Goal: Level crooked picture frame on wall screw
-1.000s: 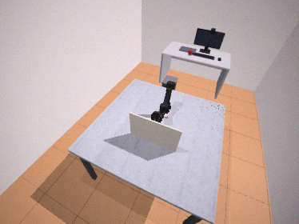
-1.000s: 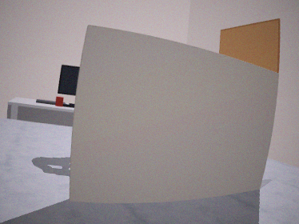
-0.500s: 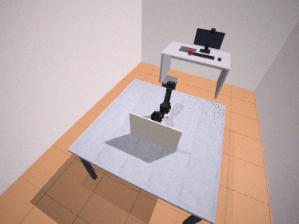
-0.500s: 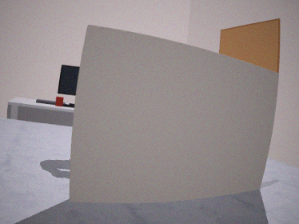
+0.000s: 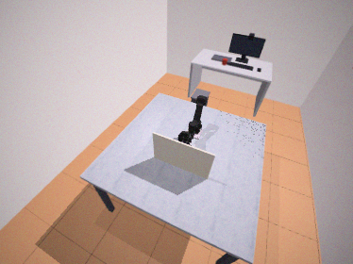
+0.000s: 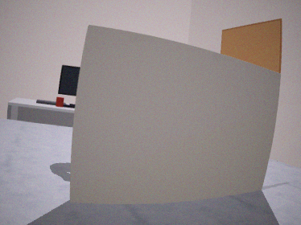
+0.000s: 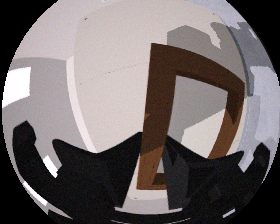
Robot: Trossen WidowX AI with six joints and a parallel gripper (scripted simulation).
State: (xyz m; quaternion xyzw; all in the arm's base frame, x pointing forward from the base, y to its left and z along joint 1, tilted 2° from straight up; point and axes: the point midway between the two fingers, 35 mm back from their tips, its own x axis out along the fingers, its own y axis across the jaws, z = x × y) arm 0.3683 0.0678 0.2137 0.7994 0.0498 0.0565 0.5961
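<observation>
Right now my gripper tip is 20 mm to the right of the brown wooden picture frame and 50 mm above it. Round my gripper tip: wall panel: 10 mm ahead, 60 mm below.
</observation>
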